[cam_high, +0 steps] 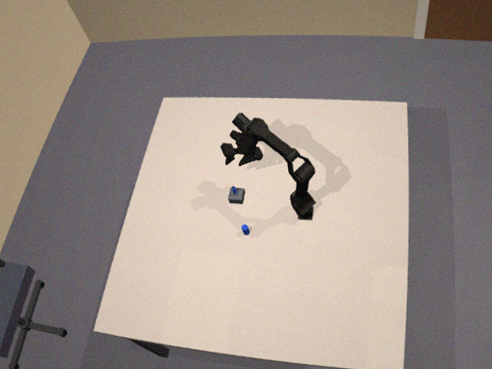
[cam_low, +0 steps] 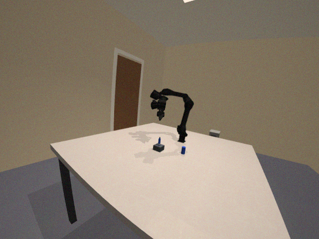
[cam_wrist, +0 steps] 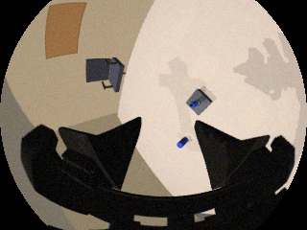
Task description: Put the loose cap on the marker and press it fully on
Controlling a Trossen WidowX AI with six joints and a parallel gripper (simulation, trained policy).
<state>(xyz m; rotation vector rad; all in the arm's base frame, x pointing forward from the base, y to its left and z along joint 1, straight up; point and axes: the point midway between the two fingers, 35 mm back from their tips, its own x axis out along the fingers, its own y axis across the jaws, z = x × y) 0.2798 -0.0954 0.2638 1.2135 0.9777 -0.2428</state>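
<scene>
Now: the blue cap 5 cm behind my gripper tip, 20 cm to the left of it and 21 cm below it. From my gripper tip the other things lie so: grey holder block: 2 cm ahead, 3 cm to the left, 22 cm below.
</scene>
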